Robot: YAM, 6 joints.
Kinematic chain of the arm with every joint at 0, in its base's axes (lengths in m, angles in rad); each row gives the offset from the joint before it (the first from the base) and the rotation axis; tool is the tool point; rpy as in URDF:
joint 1: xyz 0 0 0.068 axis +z
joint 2: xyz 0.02 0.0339 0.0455 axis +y
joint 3: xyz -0.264 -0.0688 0 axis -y
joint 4: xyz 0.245 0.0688 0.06 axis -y
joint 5: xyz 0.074 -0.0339 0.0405 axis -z
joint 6: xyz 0.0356 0 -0.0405 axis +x
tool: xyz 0 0 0 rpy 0 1.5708 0
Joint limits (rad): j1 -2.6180..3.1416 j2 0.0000..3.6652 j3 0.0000..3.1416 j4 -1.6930..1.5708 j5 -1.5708..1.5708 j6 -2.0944..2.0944
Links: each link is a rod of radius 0.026 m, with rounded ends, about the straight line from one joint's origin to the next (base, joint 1, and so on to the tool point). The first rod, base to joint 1, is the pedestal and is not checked.
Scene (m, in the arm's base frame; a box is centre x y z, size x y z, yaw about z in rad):
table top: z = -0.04
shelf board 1: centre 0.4 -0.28 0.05 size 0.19 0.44 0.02 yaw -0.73
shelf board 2: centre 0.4 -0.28 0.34 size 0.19 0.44 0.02 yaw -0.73
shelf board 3: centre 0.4 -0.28 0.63 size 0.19 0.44 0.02 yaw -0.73
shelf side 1: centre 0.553 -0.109 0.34 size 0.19 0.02 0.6 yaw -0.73
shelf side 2: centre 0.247 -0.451 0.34 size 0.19 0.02 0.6 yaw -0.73
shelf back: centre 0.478 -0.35 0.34 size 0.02 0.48 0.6 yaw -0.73
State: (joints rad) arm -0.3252 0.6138 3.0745 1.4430 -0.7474 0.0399
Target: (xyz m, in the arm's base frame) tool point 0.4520 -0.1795 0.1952
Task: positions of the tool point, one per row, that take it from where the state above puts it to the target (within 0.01 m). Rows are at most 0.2 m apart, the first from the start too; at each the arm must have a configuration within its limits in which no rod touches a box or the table.
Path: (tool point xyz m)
1: -0.4072 0.1615 0.4454
2: -0.3082 0.1278 0.5601
3: -0.1780 0.0850 0.6330
4: -0.0334 0.0389 0.6548
5: 0.1063 -0.0042 0.6243
6: 0.2230 -0.0390 0.5477
7: 0.3023 -0.0612 0.4383
8: 0.3354 -0.0690 0.3142
9: 0.3215 -0.0628 0.1952
10: 0.3720 -0.0984 0.2008
11: 0.4159 -0.1377 0.2007
12: 0.4520 -0.1795 0.1952

